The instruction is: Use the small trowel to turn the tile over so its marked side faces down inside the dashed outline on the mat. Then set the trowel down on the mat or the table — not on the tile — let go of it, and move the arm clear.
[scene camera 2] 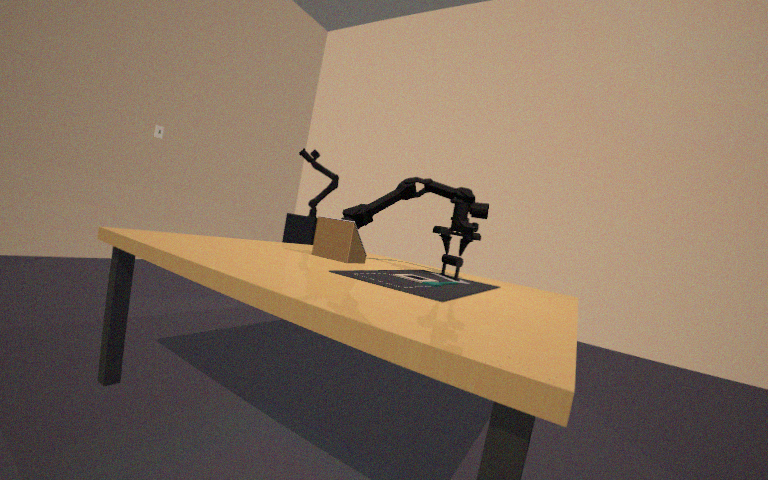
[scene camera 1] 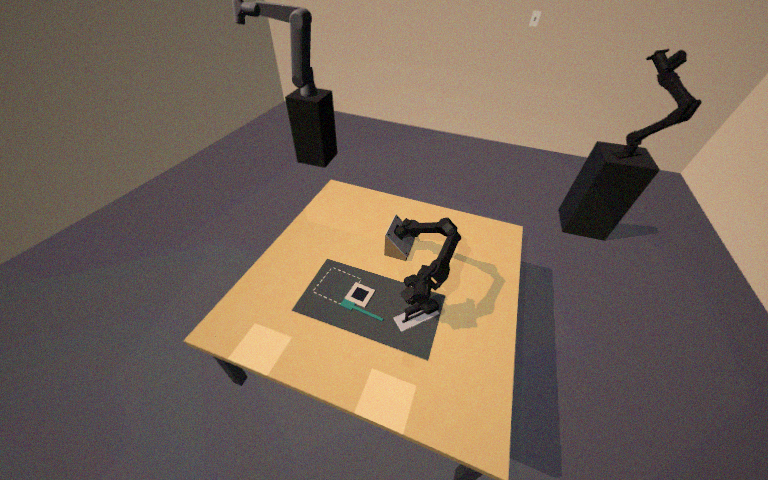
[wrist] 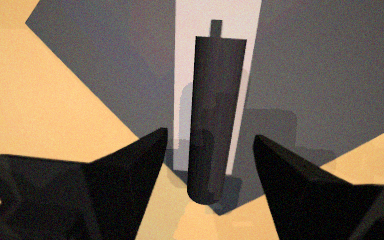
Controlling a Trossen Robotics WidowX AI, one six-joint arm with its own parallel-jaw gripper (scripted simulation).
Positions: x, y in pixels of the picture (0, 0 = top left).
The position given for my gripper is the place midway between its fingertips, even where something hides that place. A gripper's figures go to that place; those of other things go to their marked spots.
My gripper [wrist: 210, 137] is 12 cm from the lens. A trowel [wrist: 213, 53] is 10 cm from the lens. A dark grey mat [wrist: 308, 90] is 23 cm from the lens. The marked spots on the dark grey mat and the trowel are 14 cm apart.
